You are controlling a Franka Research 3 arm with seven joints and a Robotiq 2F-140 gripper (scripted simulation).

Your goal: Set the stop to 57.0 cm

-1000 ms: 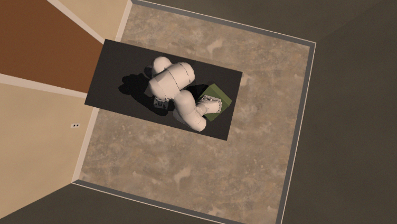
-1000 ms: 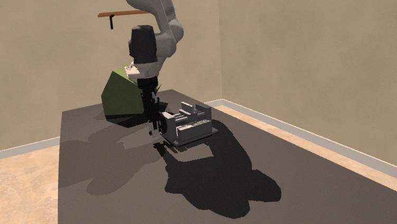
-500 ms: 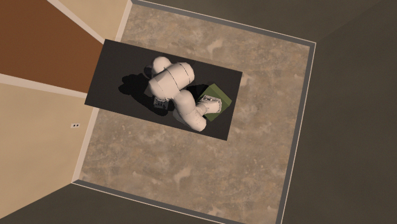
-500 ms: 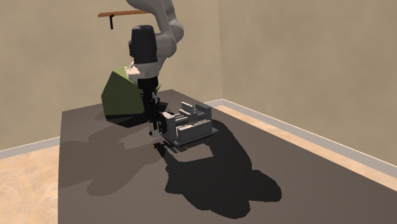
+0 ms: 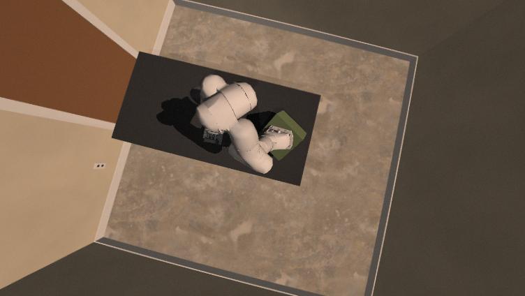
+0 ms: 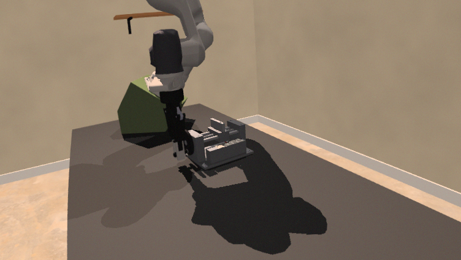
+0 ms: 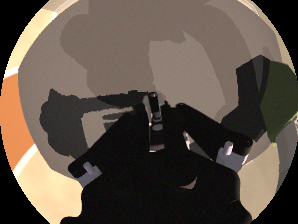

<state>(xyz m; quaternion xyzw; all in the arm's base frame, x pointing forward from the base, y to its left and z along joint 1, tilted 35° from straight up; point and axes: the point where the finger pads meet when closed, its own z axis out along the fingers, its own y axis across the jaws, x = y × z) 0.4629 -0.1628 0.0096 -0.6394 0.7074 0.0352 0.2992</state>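
The handwheel is 20 mm to the left of my hand and 10 mm below it. From my hand the other things lie so: grey stop fixture 160 mm to the left, 30 mm above, 10 mm ahead.
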